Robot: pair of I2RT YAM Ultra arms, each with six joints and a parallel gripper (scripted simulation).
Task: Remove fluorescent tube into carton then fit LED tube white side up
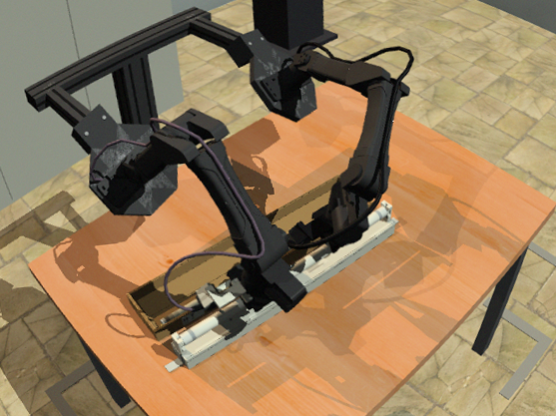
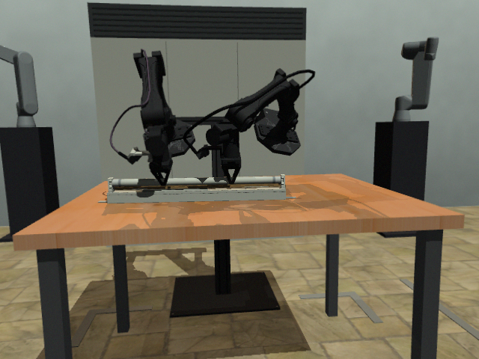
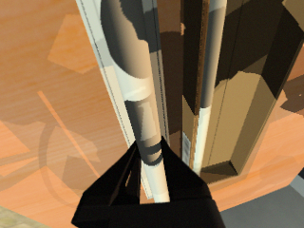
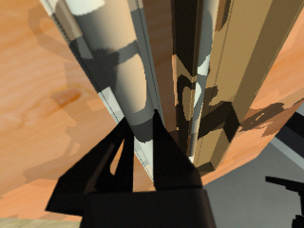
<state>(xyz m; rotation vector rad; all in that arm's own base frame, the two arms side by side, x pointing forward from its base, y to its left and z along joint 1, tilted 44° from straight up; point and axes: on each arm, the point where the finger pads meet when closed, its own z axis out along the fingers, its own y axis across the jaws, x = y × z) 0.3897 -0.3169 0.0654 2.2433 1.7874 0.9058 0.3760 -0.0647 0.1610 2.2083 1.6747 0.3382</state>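
The light fixture lies 10 mm ahead of my right hand, 120 mm to the left of it and 10 mm below it.
Right now the light fixture is 120 mm to the right of my left hand, 10 mm below it and 10 mm behind it.
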